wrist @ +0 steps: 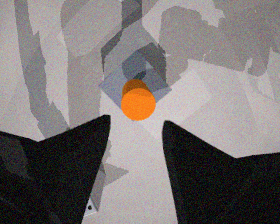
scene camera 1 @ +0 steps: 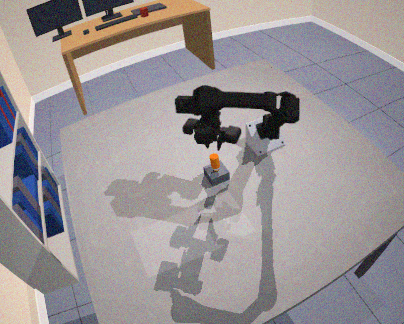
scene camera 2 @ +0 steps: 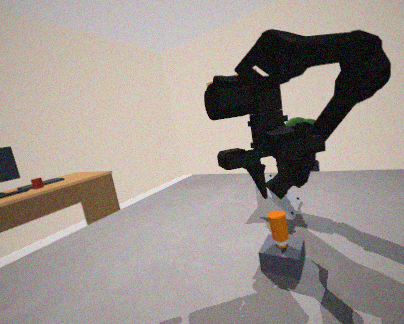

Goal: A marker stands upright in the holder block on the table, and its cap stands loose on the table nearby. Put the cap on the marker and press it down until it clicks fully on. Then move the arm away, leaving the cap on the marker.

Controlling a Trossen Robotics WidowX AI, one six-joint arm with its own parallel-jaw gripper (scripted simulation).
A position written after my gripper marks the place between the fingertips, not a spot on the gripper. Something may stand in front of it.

In view: my gripper (scene camera 2: 274,196) and an orange cap (wrist: 137,103).
My gripper shows as well in the wrist view (wrist: 136,124) and in scene camera 1 (scene camera 1: 213,148).
